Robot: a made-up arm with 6 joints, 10 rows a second.
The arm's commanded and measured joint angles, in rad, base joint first. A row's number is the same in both.
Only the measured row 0 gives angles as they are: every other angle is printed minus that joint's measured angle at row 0.
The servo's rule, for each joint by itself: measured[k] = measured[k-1] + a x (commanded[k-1-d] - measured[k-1]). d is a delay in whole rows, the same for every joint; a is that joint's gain. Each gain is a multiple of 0.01, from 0.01 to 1. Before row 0 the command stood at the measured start. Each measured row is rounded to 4 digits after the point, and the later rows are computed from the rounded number. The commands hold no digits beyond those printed.
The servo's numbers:
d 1
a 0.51 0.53 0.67 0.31 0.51 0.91
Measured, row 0: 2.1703 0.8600 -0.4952 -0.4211 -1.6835 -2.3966
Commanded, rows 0 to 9: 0.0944 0.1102 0.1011 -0.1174 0.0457 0.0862; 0.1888 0.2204 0.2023 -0.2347 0.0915 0.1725; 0.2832 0.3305 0.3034 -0.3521 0.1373 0.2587; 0.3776 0.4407 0.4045 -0.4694 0.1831 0.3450; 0.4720 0.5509 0.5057 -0.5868 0.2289 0.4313; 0.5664 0.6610 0.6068 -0.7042 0.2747 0.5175; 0.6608 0.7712 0.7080 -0.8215 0.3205 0.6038; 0.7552 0.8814 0.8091 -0.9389 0.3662 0.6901; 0.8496 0.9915 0.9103 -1.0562 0.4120 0.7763; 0.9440 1.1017 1.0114 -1.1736 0.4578 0.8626
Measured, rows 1 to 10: 0.0000 0.0000 0.0000 0.0000 0.0000 0.0000; 0.0481 0.0584 0.0677 -0.0364 0.0233 0.0784; 0.1199 0.1443 0.1579 -0.0979 0.0581 0.1640; 0.2032 0.2430 0.2554 -0.1767 0.0985 0.2502; 0.2921 0.3478 0.3553 -0.2674 0.1416 0.3365; 0.3838 0.4554 0.4561 -0.3664 0.1861 0.4228; 0.4769 0.5644 0.5571 -0.4711 0.2313 0.5090; 0.5707 0.6740 0.6582 -0.5797 0.2768 0.5953; 0.6648 0.7839 0.7593 -0.6911 0.3224 0.6816; 0.7590 0.8939 0.8605 -0.8043 0.3681 0.7678
